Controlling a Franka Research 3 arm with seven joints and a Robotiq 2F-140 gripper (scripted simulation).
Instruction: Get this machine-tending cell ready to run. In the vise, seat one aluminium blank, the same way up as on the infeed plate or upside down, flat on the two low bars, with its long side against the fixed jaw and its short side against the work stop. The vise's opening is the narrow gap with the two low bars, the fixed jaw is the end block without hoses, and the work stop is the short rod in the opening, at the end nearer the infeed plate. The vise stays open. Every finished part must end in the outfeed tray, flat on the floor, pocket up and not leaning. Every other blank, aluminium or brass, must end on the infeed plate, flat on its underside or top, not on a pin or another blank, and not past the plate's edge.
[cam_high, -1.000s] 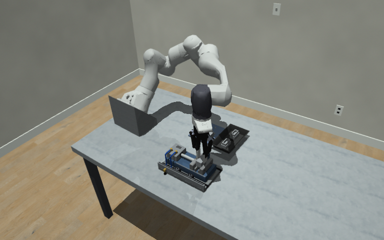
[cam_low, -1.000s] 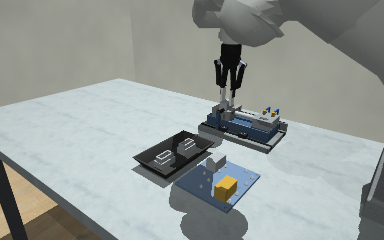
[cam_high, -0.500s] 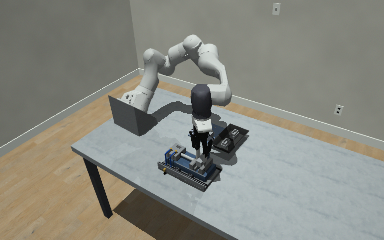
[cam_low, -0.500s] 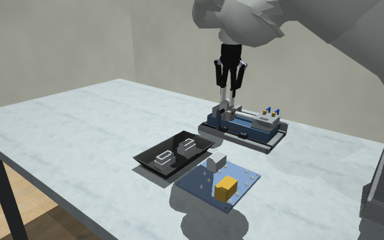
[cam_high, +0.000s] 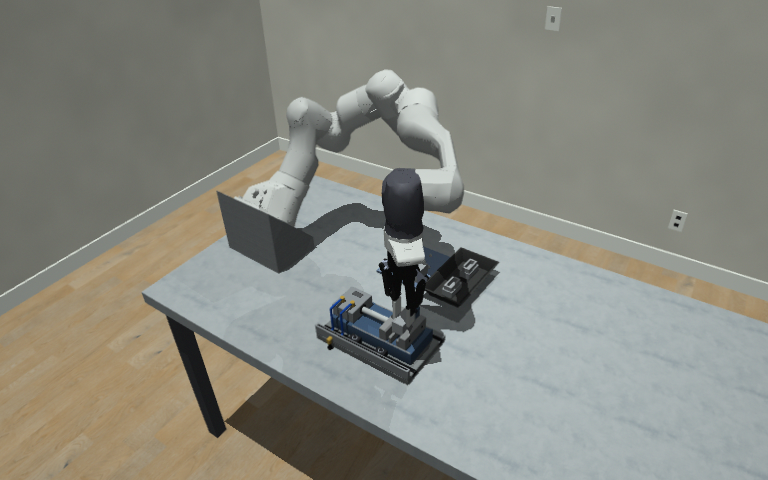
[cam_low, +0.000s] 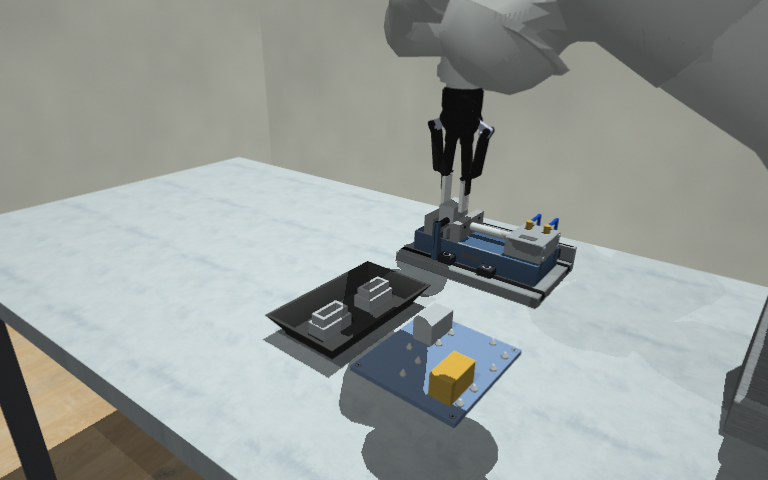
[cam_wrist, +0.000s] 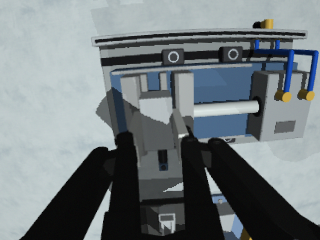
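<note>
The fixed jaw is 3 cm ahead of my hand and 6 cm below it. Round my hand: brass blank 23 cm behind, 36 cm to the left, 11 cm below.
</note>
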